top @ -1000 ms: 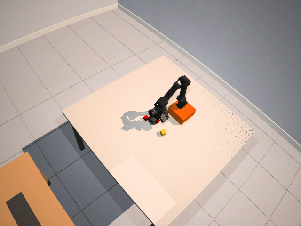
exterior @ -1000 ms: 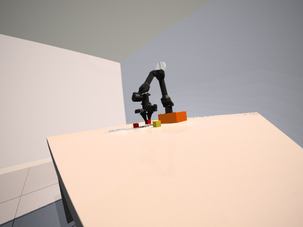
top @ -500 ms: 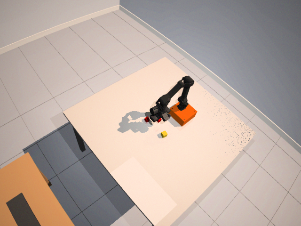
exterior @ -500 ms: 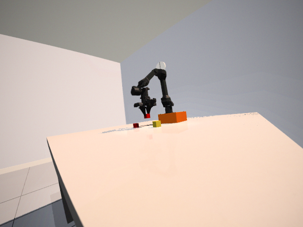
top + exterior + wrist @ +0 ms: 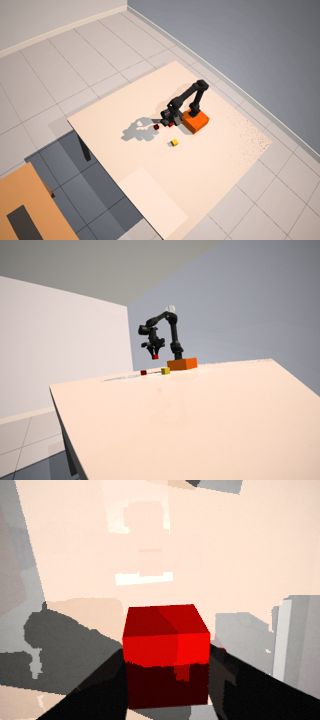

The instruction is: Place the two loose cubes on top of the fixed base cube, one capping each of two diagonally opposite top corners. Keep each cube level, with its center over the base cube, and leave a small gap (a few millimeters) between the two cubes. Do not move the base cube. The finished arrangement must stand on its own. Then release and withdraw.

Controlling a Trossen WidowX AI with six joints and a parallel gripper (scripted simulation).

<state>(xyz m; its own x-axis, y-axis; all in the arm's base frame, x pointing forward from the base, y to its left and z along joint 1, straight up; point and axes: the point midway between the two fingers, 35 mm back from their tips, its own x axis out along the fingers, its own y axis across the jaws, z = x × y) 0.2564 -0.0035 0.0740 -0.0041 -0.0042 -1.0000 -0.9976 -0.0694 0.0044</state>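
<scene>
Now: gripper tip 12 cm to the right of the yellow base cube, 10 cm above it and 2 cm short of it.
</scene>
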